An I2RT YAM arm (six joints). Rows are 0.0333 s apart.
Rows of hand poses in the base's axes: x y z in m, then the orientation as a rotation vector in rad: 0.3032 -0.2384 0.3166 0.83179 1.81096 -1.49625; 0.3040 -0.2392 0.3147 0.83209 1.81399 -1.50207; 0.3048 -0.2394 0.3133 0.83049 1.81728 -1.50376; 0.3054 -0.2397 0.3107 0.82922 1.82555 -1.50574; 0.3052 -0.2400 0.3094 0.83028 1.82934 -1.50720; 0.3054 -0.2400 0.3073 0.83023 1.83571 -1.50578; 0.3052 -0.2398 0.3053 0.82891 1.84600 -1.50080; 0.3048 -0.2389 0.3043 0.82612 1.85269 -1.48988; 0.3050 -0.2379 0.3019 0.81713 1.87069 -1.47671; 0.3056 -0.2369 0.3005 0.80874 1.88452 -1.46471; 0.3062 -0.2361 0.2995 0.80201 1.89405 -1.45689; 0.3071 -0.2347 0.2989 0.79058 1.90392 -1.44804; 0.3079 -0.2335 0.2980 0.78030 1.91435 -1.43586; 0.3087 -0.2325 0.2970 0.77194 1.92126 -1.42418; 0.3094 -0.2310 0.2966 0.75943 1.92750 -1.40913; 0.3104 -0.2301 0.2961 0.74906 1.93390 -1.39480
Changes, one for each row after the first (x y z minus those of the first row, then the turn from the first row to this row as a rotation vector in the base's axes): 0.0008 -0.0008 -0.0019 -0.00020 0.00520 -0.00348; 0.0016 -0.0010 -0.0033 0.00068 0.00867 -0.00357; 0.0022 -0.0013 -0.0059 0.00463 0.01543 -0.00449; 0.0020 -0.0016 -0.0072 0.00677 0.01843 -0.00631; 0.0022 -0.0016 -0.0093 0.01119 0.02173 -0.00614; 0.0020 -0.0014 -0.0113 0.01893 0.02585 -0.00368; 0.0016 -0.0005 -0.0123 0.02620 0.02469 0.00315; 0.0018 0.0005 -0.0147 0.03928 0.03119 0.01411; 0.0024 0.0015 -0.0161 0.04960 0.03559 0.02440; 0.0030 0.0023 -0.0171 0.05626 0.03917 0.03186; 0.0039 0.0037 -0.0177 0.06205 0.04365 0.04290; 0.0047 0.0049 -0.0186 0.06986 0.04644 0.05476; 0.0055 0.0059 -0.0196 0.07598 0.04677 0.06547; 0.0062 0.0074 -0.0200 0.08173 0.04598 0.08073; 0.0072 0.0083 -0.0205 0.08803 0.04521 0.09414
